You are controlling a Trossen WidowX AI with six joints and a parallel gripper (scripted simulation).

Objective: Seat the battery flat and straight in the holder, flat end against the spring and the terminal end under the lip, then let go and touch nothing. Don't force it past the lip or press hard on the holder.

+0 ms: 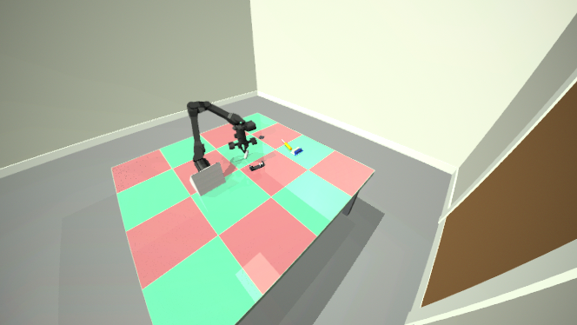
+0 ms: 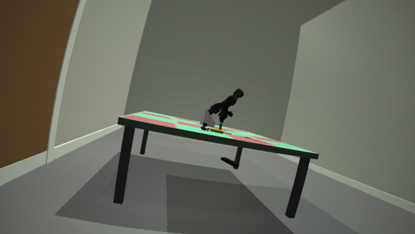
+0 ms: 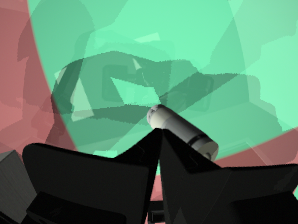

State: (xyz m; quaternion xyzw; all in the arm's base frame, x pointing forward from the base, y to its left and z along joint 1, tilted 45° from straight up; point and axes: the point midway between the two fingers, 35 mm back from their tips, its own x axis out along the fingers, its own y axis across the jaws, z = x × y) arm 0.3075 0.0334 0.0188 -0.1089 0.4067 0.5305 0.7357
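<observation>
My gripper tip is now 10 mm to the left of the battery, 10 mm short of it and 10 mm above it. The rest, counted from my gripper tip: battery blister pack: 300 mm ahead, 240 mm to the right, 30 mm below; yellow screwdriver: 320 mm ahead, 120 mm to the right, 30 mm below.
</observation>
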